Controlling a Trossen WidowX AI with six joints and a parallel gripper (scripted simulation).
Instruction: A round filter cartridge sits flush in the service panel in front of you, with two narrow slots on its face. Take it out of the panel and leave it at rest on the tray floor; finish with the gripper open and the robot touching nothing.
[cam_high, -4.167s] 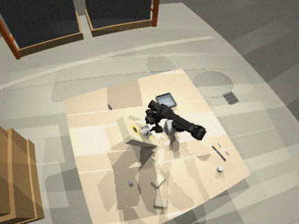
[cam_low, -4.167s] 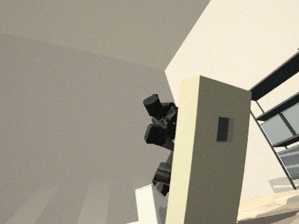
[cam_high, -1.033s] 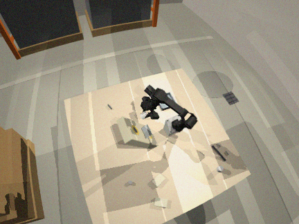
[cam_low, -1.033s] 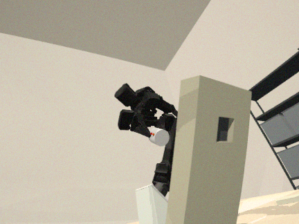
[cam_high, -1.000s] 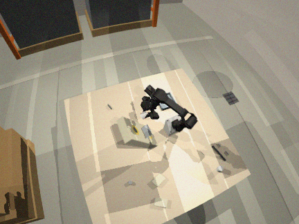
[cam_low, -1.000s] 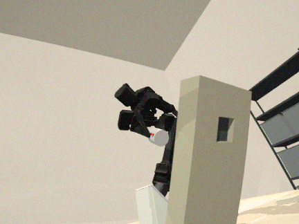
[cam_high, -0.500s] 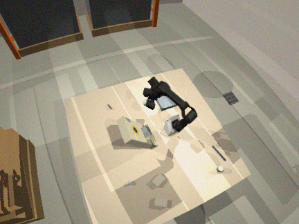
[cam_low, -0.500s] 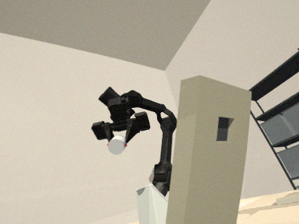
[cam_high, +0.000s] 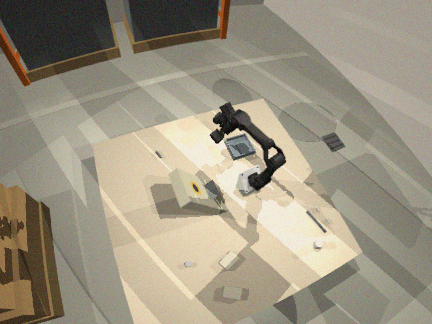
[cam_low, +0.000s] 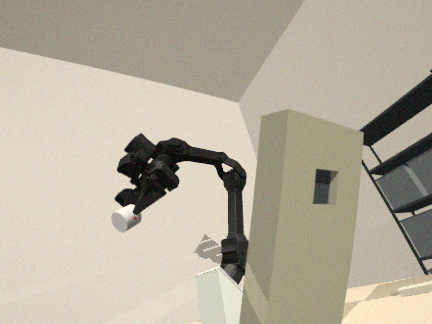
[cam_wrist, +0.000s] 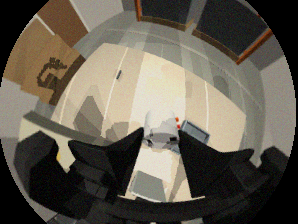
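Now: gripper tip 19 cm past the grey-blue tray and 25 cm above it. Round my gripper tip: round white filter cartridge: right at my gripper tip; then beige service panel block: 23 cm ahead, 22 cm to the left, 11 cm below.
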